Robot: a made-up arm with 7 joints.
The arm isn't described. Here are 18 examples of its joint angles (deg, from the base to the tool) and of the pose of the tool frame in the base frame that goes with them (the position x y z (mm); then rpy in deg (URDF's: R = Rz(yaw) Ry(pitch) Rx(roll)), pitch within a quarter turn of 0, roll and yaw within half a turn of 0).
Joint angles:
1: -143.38 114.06 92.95 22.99 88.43 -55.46 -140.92
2: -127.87 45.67 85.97 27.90 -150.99 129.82 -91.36
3: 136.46 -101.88 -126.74 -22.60 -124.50 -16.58 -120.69
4: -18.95 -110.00 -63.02 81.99 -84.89 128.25 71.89
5: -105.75 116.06 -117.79 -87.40 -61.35 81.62 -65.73
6: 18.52 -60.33 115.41 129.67 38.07 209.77 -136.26
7: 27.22 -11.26 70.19 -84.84 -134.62 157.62 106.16
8: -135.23 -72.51 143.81 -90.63 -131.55 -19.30 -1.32
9: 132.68 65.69 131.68 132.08 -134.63 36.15 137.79
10: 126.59 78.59 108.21 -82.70 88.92 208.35 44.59
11: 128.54 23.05 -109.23 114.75 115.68 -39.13 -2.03
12: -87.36 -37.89 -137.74 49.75 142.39 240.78 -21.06
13: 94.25 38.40 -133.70 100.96 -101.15 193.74 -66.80
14: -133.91 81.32 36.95 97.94 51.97 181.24 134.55
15: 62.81 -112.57 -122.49 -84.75 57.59 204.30 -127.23
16: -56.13 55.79 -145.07 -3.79 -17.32 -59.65 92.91
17: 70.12 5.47 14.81 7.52 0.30 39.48 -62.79
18: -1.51 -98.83 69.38 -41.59 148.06 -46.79 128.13
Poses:
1: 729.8 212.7 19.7 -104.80 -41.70 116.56
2: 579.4 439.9 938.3 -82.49 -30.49 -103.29
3: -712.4 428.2 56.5 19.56 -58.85 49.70
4: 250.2 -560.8 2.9 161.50 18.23 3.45
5: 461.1 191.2 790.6 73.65 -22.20 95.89
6: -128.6 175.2 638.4 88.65 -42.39 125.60
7: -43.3 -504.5 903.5 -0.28 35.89 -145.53
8: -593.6 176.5 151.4 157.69 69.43 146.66
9: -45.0 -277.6 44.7 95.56 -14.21 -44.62
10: 686.0 -88.0 673.1 43.97 23.41 -92.17
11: 552.7 421.1 564.7 -32.92 -3.07 52.86
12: -479.2 -335.0 1148.8 -139.58 12.19 -59.80
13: 514.2 -436.8 691.5 59.67 30.70 136.61
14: 226.5 2.3 946.0 35.67 -41.25 -133.05
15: -70.0 429.2 139.9 1.68 10.90 -141.81
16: -467.2 676.3 1011.3 158.52 14.12 40.25
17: 114.0 -106.6 1550.2 49.91 -20.02 -167.71
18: 813.4 -426.9 777.8 -62.51 -3.38 75.45
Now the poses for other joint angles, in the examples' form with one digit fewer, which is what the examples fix.
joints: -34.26 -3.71 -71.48 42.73 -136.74 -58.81 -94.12
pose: 2 -392 1449 112.4 29.3 -160.8
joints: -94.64 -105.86 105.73 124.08 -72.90 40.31 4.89
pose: 524 -220 759 -134.9 -53.7 -6.5
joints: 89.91 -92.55 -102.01 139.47 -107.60 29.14 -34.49
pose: 662 -82 526 -19.3 9.8 -89.5
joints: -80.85 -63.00 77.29 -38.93 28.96 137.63 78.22
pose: -314 -681 828 97.7 55.8 -64.5
